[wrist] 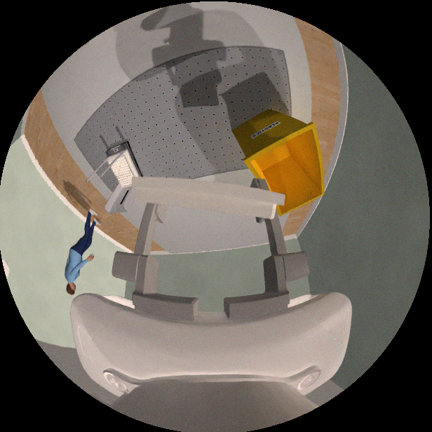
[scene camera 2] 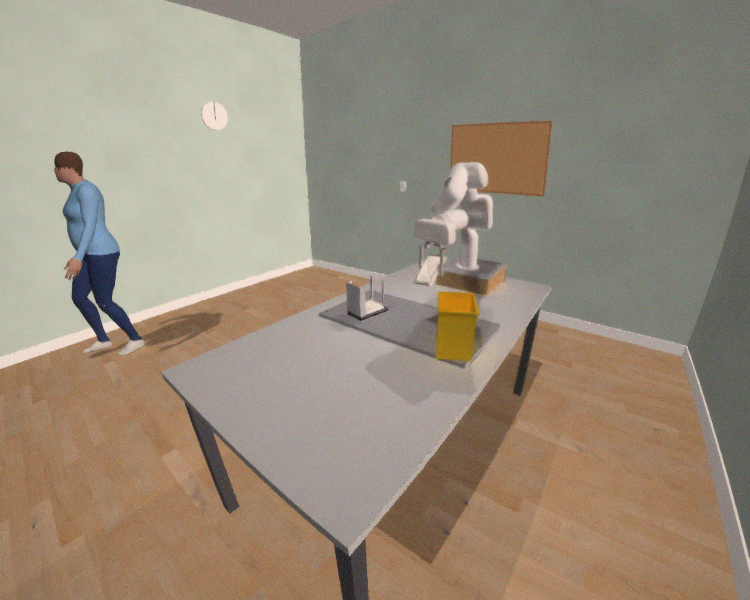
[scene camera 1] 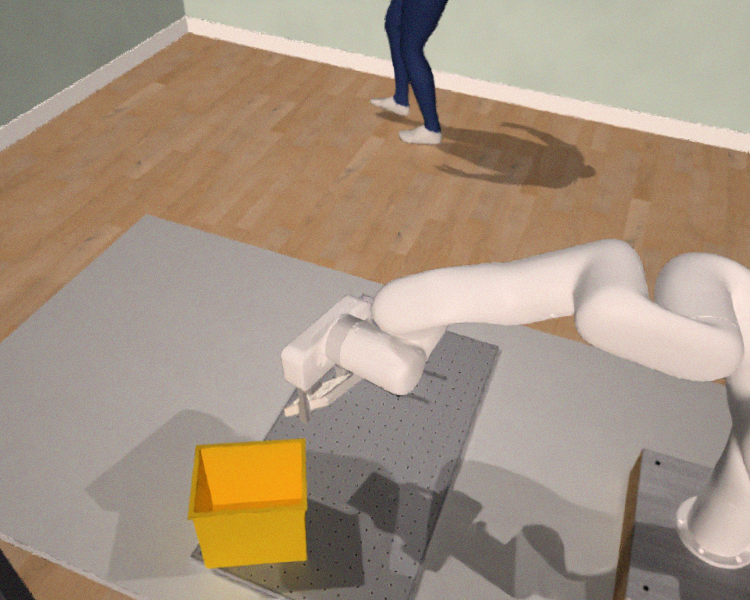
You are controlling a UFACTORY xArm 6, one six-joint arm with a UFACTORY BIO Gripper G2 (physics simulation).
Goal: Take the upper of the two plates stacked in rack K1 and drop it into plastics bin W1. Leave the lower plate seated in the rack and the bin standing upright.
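Places are measured from the arm's base along level axes (x ahead, y left, z up), in metres.
Where they show: hand at its tool point: [scene camera 2: 430, 267] [scene camera 1: 323, 391]; arm's base at its link origin: [scene camera 2: 467, 267] [scene camera 1: 714, 532].
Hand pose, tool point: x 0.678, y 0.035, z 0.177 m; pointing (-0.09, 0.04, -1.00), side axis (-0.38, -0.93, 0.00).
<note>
Things, the pixels of their top centre, and the offset from my tool point. Level surfaces: height alone.
- Plastics bin W1 at its top centre: [scene camera 1: 249, 475] [scene camera 2: 457, 301] dx +0.083, dy +0.134, dz -0.081 m
- Rack K1 at its top centre: [scene camera 1: 382, 320] [scene camera 2: 367, 281] dx -0.031, dy -0.300, dz -0.113 m
- lower plate at its top centre: [scene camera 2: 366, 305] dx -0.022, dy -0.302, dz -0.227 m
- perforated dark board at its surface level: dz -0.261 m
- grey table at its surface level: dz -0.274 m
My gripper [scene camera 1: 322, 391] [scene camera 2: 431, 262] [wrist: 206, 200] is shut on the upper plate, a pale, thin slab. The held plate [scene camera 1: 326, 394] [scene camera 2: 428, 271] [wrist: 227, 196] hangs tilted in the air above the perforated board, to the side of the bin. Plastics bin W1 [scene camera 1: 250, 539] [scene camera 2: 456, 336] [wrist: 274, 131] is yellow, open-topped and upright. Rack K1 [scene camera 2: 356, 299] [wrist: 118, 199] has a grey back wall and thin posts; in scene camera 1 the arm hides most of it. The lower plate [scene camera 2: 375, 307] [wrist: 123, 171] lies in the rack, its gridded top showing.
The perforated dark board [scene camera 1: 400, 431] [scene camera 2: 412, 325] [wrist: 160, 120] lies on the grey table [scene camera 1: 156, 312] [scene camera 2: 312, 425] under rack and bin. The robot's base block [scene camera 1: 672, 519] [scene camera 2: 462, 280] stands at one table end. A person [scene camera 1: 412, 62] [scene camera 2: 90, 218] [wrist: 77, 255] is on the floor beyond the table.
</note>
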